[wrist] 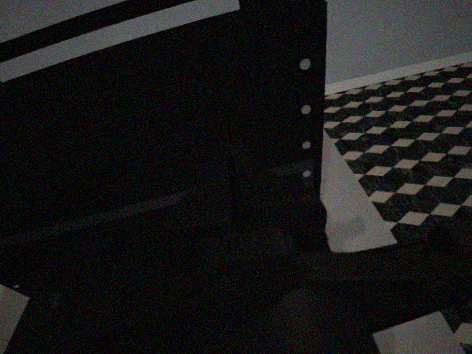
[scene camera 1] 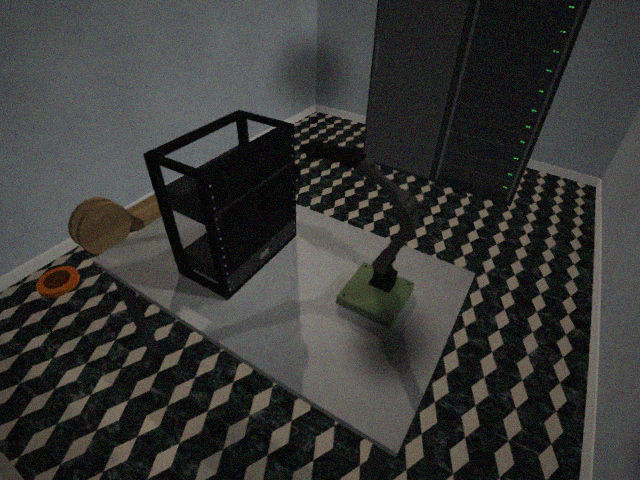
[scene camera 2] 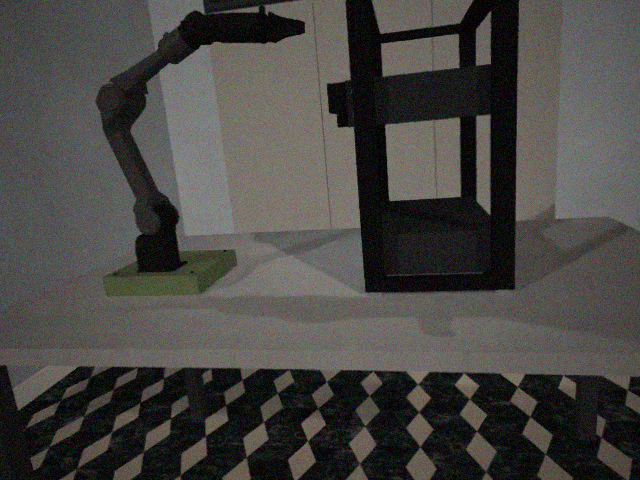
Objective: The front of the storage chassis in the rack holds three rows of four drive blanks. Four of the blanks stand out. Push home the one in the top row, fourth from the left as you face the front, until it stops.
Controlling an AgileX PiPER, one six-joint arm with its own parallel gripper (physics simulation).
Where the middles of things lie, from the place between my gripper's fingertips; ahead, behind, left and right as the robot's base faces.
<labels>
Now: hand 260 mm above the black rack (scene camera 2: 443, 235), 220 mm short of it and 160 mm to the right of it.
</labels>
